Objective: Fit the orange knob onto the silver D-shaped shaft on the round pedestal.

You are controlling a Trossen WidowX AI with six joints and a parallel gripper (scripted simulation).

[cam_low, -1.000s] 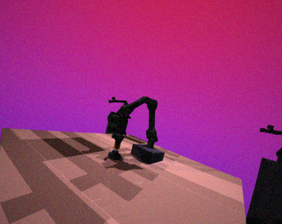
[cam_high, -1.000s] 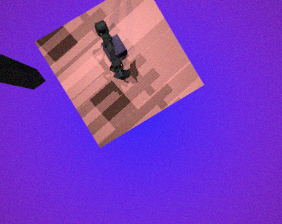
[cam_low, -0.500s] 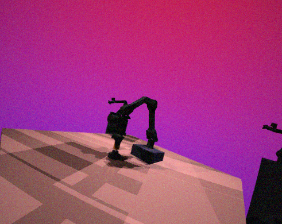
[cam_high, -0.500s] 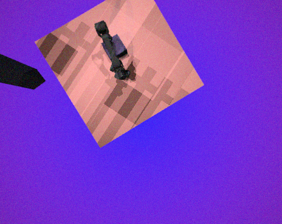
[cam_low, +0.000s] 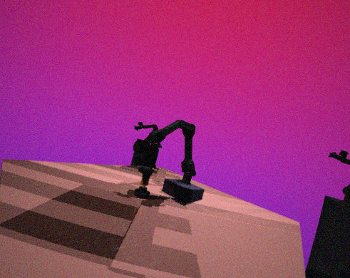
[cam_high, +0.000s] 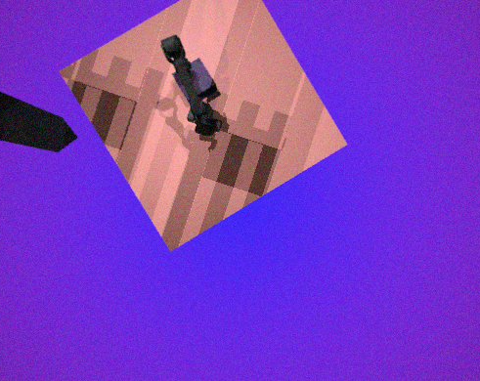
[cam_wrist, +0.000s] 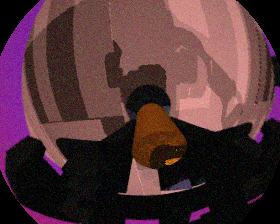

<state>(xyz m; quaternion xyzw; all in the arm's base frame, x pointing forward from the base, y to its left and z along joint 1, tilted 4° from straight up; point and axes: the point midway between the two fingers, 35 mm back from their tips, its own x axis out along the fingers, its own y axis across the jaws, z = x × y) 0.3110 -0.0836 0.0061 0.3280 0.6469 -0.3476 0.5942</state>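
Right now my gripper tip is 30 mm below the orange knob. Also, from my gripper tip: round dark pedestal 40 mm below.
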